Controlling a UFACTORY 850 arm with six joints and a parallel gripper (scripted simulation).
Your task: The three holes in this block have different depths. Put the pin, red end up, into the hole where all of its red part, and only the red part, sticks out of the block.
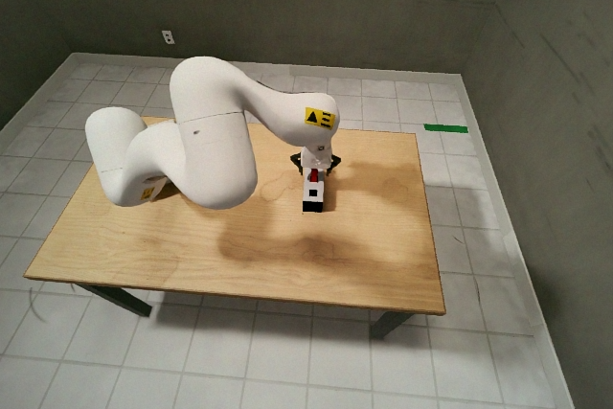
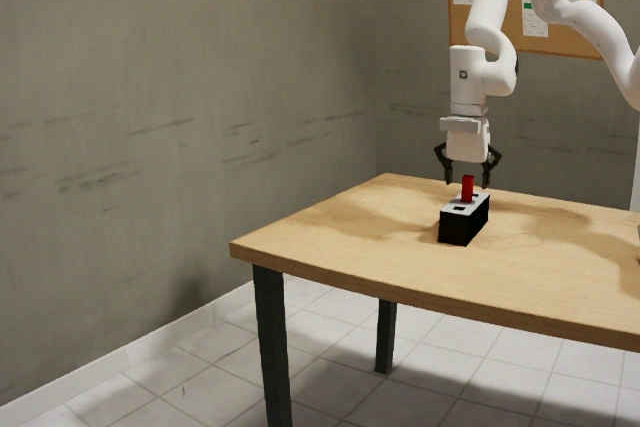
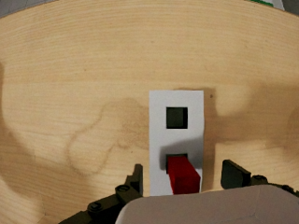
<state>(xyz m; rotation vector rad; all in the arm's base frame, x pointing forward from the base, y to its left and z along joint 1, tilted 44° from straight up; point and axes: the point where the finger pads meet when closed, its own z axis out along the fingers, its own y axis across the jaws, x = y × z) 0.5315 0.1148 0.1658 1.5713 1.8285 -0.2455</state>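
The pin lies 1 cm below my hand. Round my hand: black block 8 cm below.
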